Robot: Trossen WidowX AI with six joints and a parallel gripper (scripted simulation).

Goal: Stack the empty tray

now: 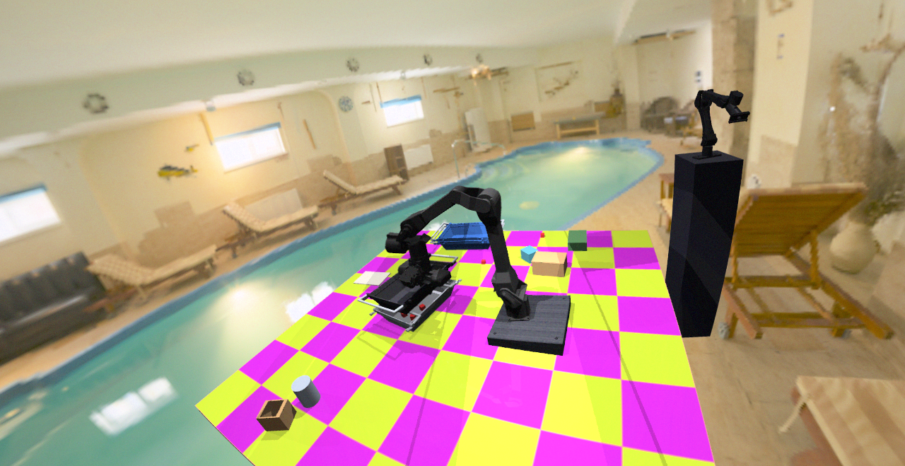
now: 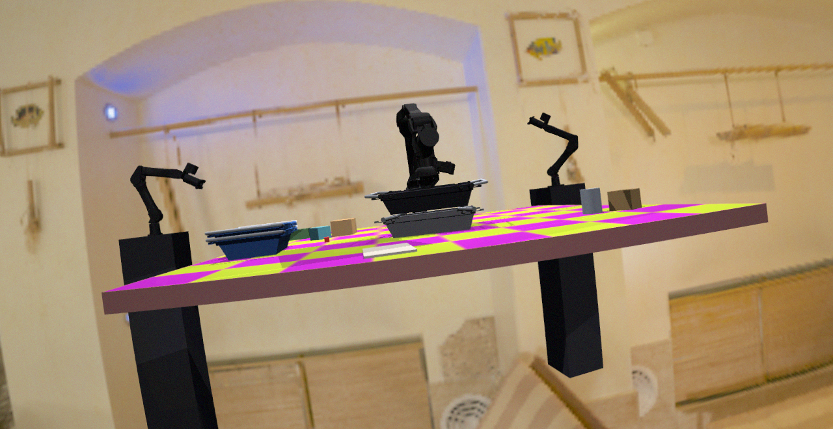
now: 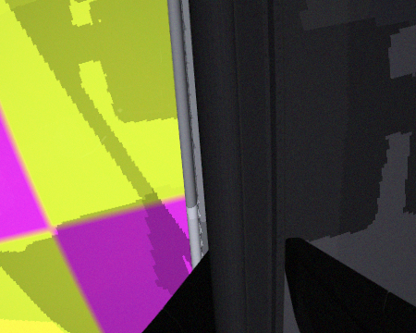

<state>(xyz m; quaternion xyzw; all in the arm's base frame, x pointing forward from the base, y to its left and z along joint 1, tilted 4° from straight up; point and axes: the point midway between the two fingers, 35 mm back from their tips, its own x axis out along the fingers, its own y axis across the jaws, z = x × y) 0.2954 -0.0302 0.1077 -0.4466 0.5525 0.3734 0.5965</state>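
My gripper tip is now 7 cm short of the dark tray, 2 cm to the left of it and 3 cm below it. Also, from my gripper tip: grey cylinder: 23 cm ahead, 41 cm to the left, 5 cm below; teal cube: 31 cm behind, 35 cm to the right, 6 cm below; white plate: 39 cm ahead, 21 cm to the right, 8 cm below.
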